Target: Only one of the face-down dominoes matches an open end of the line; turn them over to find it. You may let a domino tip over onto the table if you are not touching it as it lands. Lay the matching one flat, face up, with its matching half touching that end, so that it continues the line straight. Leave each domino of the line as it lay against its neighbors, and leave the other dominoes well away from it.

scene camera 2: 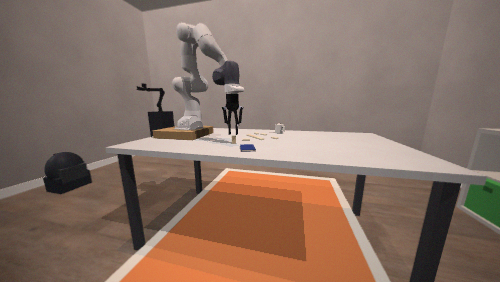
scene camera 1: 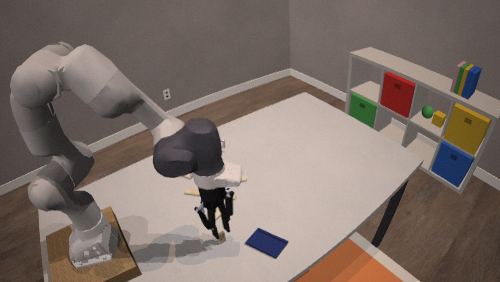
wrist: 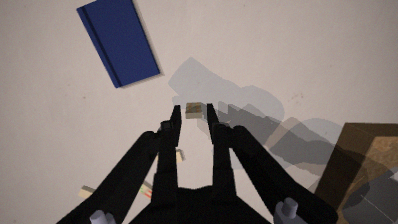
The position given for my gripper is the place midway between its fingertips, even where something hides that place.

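My gripper (scene camera 1: 221,233) visible; also in the wrist view (wrist: 194,112).
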